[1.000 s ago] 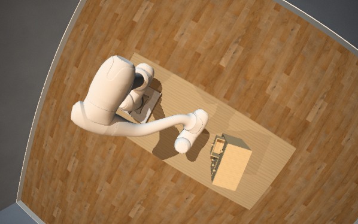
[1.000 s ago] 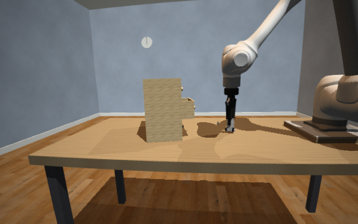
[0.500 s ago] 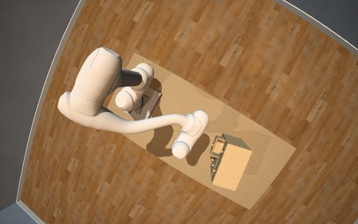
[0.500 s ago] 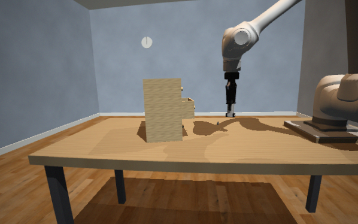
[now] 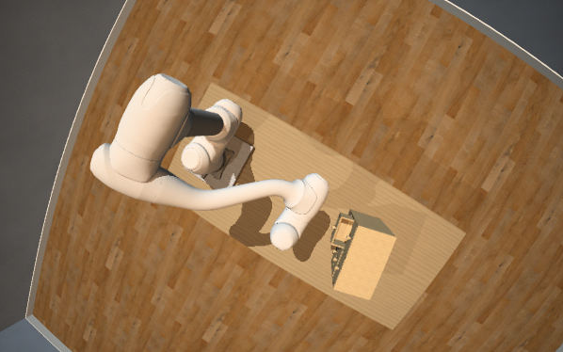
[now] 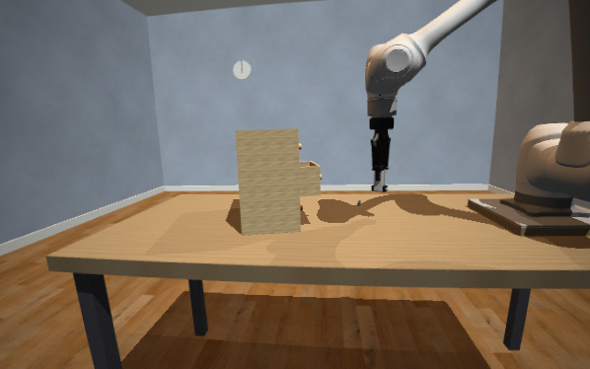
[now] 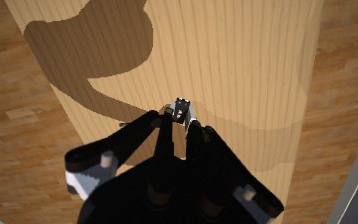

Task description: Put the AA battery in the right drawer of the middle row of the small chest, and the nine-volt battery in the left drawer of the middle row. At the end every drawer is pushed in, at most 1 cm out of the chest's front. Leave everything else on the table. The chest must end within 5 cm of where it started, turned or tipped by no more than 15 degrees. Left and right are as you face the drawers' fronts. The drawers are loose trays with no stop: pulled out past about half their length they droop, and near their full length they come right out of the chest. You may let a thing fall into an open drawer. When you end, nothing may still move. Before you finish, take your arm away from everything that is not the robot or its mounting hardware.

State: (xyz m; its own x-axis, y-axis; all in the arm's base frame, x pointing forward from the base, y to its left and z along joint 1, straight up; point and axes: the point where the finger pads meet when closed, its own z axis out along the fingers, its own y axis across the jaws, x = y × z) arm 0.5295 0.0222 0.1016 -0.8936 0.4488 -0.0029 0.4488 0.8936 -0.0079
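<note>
Right now the black nine-volt battery is 1 cm behind my hand and 3 cm below it. The rest, counted from my hand: black AA battery (5 cm ahead, 18 cm to the right, 13 cm below); then orange AA battery (37 cm ahead, 4 cm to the right, 2 cm below).
</note>
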